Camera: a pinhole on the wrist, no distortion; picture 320 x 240 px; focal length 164.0 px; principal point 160.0 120.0 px. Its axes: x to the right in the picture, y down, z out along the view. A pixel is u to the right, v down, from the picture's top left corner.
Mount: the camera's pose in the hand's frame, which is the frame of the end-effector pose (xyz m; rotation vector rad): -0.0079 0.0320 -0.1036 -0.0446 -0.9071 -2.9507
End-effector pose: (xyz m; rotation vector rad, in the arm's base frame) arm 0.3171 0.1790 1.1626 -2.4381 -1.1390 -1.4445
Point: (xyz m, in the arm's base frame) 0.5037 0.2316 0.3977
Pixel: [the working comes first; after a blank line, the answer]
In the camera's frame: 0.5488 0.4887 0.4631

outside the picture
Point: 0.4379 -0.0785 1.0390
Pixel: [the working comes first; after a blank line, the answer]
In the camera's frame: 0.1960 -0.0889 0.2313

299.0 57.0
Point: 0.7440 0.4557 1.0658
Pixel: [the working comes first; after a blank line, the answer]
In the camera's frame: -0.1775 0.3272 0.4906

100.7 229.4
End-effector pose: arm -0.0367 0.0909 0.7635 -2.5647 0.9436 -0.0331
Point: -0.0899 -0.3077 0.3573
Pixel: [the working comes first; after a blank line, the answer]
In the camera's frame: -0.2675 -0.1588 0.5114

74.2 69.1
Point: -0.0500 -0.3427 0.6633
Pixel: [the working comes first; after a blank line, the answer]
In the camera's frame: -0.2922 -0.2220 0.2084

outside the picture
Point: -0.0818 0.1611 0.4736
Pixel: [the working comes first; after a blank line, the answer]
In the camera's frame: 0.0517 0.1674 0.3530

184.0 197.8
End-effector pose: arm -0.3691 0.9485 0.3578 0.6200 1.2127 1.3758
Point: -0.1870 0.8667 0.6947
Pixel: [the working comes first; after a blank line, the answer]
In the camera's frame: 0.2083 0.0310 0.3937

246.8 132.9
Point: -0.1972 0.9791 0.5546
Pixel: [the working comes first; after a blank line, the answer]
In the camera's frame: 0.0660 0.1131 0.3204

193.8 177.9
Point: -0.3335 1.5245 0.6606
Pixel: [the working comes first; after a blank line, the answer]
In the camera's frame: -0.4512 -0.0139 0.5295

20.3 115.7
